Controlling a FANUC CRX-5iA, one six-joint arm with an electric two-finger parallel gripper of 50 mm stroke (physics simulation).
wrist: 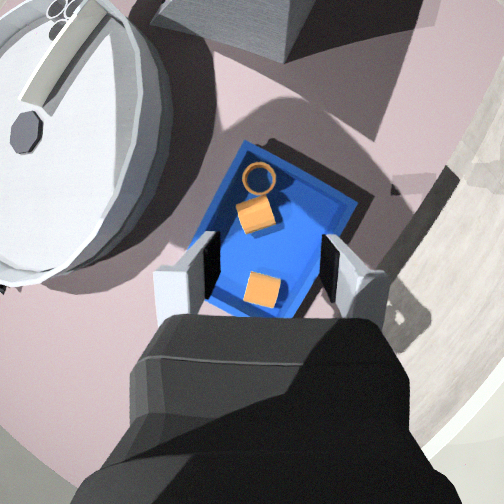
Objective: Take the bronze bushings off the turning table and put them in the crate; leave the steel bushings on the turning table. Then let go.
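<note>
The blue crate [277, 235] lies below my gripper in the middle of the wrist view. Three bronze bushings are inside it: one upright, showing its ring [259, 178], one on its side [255, 214], and one on its side near the close wall [262, 289]. My gripper [270, 267] is open and empty, its two fingers spread above the crate. The turning table [65, 150] is the round white disc at the upper left. Steel bushings [62, 10] sit at its far edge, partly cut off by the frame.
A grey bar [65, 57] and a dark octagonal hub [26, 132] lie on the turning table. A grey block [235, 25] stands at the top. A pale wooden surface [460, 280] lies at the right.
</note>
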